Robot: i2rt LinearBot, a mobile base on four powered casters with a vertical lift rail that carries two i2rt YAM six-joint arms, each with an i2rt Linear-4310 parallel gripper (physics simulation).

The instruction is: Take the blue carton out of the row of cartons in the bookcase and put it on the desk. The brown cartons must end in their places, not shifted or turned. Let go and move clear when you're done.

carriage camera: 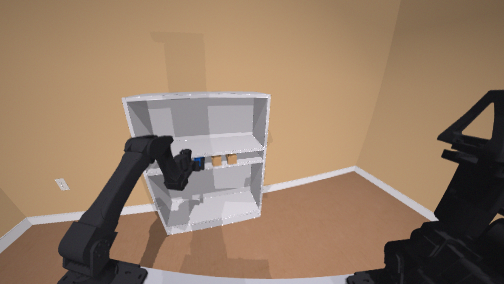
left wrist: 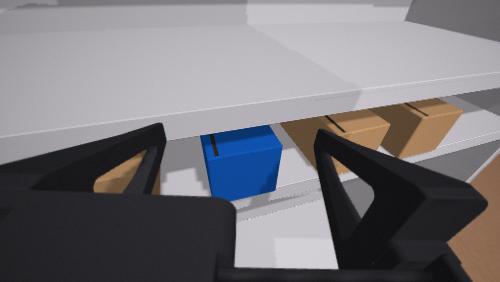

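Observation:
The blue carton [carriage camera: 198, 163] [left wrist: 245, 170] stands upright on the bookcase's middle shelf. My left gripper [carriage camera: 194, 160] [left wrist: 240, 134] is open and empty at the shelf front; in the left wrist view the blue carton shows between its fingers, with a gap on each side. How deep the fingertips reach is hard to tell. Two brown cartons [carriage camera: 216, 160] [carriage camera: 231, 159] [left wrist: 370, 134] [left wrist: 436, 131] stand to the right; the right finger overlaps the nearer one. Another brown carton [left wrist: 119, 179] shows behind the left finger. My right gripper [carriage camera: 444, 147] is open, far from the bookcase. The desk does not show.
The white bookcase [carriage camera: 266, 122] stands against the wall. Its upper shelf board [left wrist: 240, 111] runs close above the cartons, with its front edge crossing the left wrist view. The lower shelf edge [left wrist: 425, 156] passes below them. Brown floor [carriage camera: 310, 225] lies in front.

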